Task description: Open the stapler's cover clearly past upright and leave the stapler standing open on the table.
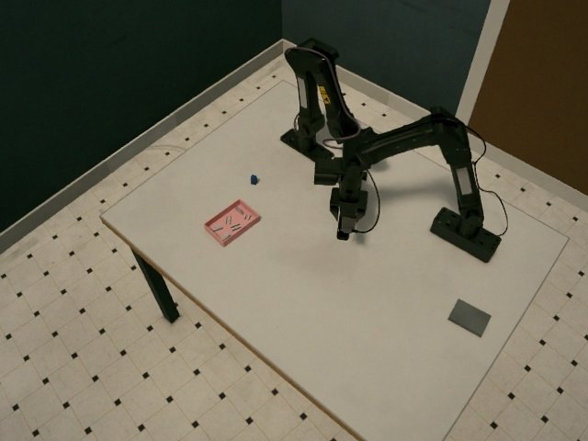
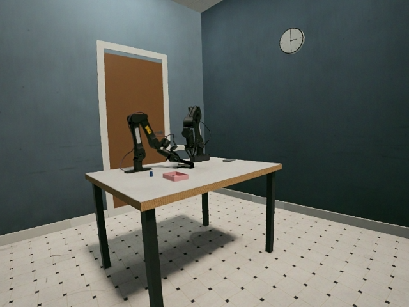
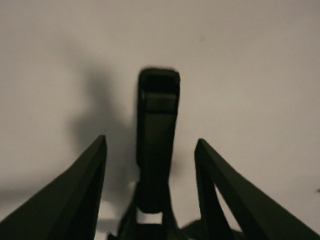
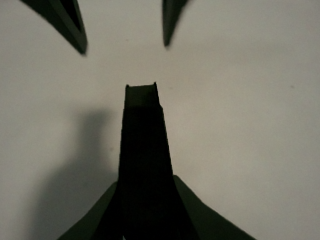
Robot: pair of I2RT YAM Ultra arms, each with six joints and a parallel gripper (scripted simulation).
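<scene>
The stapler lies 40 mm ahead of my right hand, 20 mm to the left of it and 20 mm below it. From my right hand the other things lie so: blue object 90 mm ahead, 300 mm to the right, 30 mm below; then grey pad 80 mm ahead, 480 mm to the left, 50 mm below.
</scene>
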